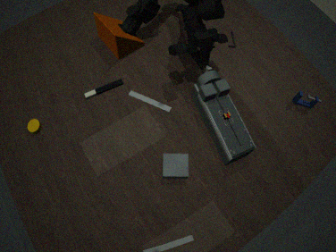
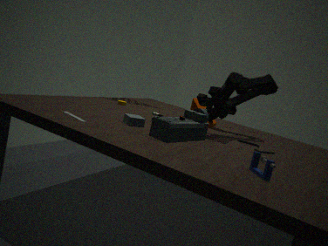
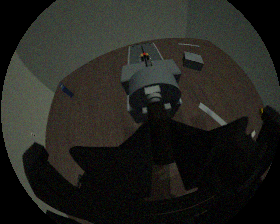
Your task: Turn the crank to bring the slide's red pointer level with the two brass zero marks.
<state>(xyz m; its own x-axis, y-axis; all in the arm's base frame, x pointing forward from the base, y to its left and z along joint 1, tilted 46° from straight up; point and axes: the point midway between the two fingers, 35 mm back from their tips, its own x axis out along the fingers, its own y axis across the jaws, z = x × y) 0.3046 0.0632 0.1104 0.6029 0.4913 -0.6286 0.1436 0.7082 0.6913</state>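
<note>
Now: the red pointer 170 mm ahead of my gripper tip, 30 mm to the right of it and 10 mm below it. The rest, counted from my gripper tip: grey block 230 mm to the right, 200 mm ahead, 80 mm below; yellow disc 580 mm to the right, 150 mm behind, 80 mm below; black-and-white marker 310 mm to the right, 150 mm behind, 90 mm below.
</note>
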